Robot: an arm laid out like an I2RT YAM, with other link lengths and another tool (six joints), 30 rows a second.
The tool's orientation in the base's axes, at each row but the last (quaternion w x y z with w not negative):
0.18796 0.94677 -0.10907 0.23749
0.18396 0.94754 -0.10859 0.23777
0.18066 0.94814 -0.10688 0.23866
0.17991 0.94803 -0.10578 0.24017
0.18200 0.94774 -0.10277 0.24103
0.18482 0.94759 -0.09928 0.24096
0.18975 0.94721 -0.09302 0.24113
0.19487 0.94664 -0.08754 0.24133
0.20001 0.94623 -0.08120 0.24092
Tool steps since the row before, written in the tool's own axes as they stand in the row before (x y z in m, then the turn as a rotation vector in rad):
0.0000 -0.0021 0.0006 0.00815 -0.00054 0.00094
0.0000 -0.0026 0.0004 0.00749 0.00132 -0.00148
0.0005 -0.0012 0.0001 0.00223 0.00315 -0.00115
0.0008 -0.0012 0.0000 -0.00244 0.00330 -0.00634
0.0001 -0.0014 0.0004 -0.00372 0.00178 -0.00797
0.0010 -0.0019 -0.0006 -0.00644 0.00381 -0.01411
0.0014 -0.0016 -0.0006 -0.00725 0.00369 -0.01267
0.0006 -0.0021 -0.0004 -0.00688 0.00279 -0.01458
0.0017 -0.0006 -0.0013 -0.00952 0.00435 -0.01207
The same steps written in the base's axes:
0.0009 0.0017 -0.0011 0.00758 -0.00085 0.00307
0.0009 0.0022 -0.0011 0.00547 -0.00149 0.00528
0.0008 0.0010 -0.0002 0.00054 -0.00268 0.00296
0.0010 0.0010 0.0000 -0.00570 -0.00025 0.00495
0.0006 0.0011 -0.0007 -0.00706 0.00192 0.00520
0.0011 0.0019 0.0004 -0.01255 0.00278 0.00948
0.0014 0.0016 0.0007 -0.01261 0.00238 0.00788
0.0009 0.0020 -0.0001 -0.01286 0.00395 0.00931
0.0011 0.0010 0.0017 -0.01449 0.00164 0.00653

